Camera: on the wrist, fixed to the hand. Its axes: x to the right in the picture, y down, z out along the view.
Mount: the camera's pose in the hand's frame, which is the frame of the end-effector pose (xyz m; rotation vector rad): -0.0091 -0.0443 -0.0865 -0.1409 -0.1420 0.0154
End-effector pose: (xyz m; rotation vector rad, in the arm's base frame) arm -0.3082 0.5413 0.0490 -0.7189 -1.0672 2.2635
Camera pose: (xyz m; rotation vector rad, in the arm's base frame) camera -0.2345 0.6046 0.0395 -0.6312 -1.3029 2.2979
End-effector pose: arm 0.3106 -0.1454 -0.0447 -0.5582 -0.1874 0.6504
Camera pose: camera 0.3555 -0.2175 -0.0929 -0.6496 -0.3646 0.6958
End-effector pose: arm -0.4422 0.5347 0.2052 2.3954 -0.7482 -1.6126
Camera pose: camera -0.3529 0.5650 0.2303 2.1919 -0.6500 -1.7807
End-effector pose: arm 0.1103 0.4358 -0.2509 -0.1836 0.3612 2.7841
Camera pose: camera 0.1410 0.4503 -0.3424 -0.0154 0.1323 2.8181
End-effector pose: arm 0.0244 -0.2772 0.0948 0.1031 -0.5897 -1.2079
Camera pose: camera 0.0263 -0.3054 0.0014 -0.1069 -0.6258 -1.2449
